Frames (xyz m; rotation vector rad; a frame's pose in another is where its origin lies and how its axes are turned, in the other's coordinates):
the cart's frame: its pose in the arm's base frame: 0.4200 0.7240 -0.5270 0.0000 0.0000 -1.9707
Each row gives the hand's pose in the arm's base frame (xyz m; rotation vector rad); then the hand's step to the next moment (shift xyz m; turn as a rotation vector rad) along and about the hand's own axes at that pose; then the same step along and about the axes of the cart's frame.
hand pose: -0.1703 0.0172 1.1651 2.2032 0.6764 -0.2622
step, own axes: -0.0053 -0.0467 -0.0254 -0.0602 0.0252 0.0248
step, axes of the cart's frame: -0.0268 -0.0449 -0.0111 0.0647 -0.0113 0.0235
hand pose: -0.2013 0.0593 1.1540 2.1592 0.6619 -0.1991
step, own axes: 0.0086 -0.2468 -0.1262 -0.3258 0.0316 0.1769
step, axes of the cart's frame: -0.1552 -0.2099 -0.0937 0.3523 -0.1162 0.0282
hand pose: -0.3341 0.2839 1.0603 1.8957 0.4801 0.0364
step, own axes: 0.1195 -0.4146 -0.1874 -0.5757 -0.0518 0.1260
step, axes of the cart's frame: -0.2779 -0.1894 -0.3289 0.4716 -0.3565 0.0226
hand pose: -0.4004 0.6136 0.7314 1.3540 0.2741 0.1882
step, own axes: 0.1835 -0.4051 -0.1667 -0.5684 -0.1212 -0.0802
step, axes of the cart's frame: -0.1597 0.0570 -0.4436 0.3276 -0.4792 -0.0852
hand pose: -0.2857 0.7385 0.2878 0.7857 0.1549 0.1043
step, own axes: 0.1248 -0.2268 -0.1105 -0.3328 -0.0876 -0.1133
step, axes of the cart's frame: 0.0153 0.1272 -0.2506 0.1644 -0.3043 -0.1079
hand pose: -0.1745 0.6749 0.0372 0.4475 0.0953 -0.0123
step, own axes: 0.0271 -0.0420 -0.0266 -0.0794 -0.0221 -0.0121
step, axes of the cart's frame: 0.0150 0.0316 -0.0446 0.0457 -0.0685 -0.0129
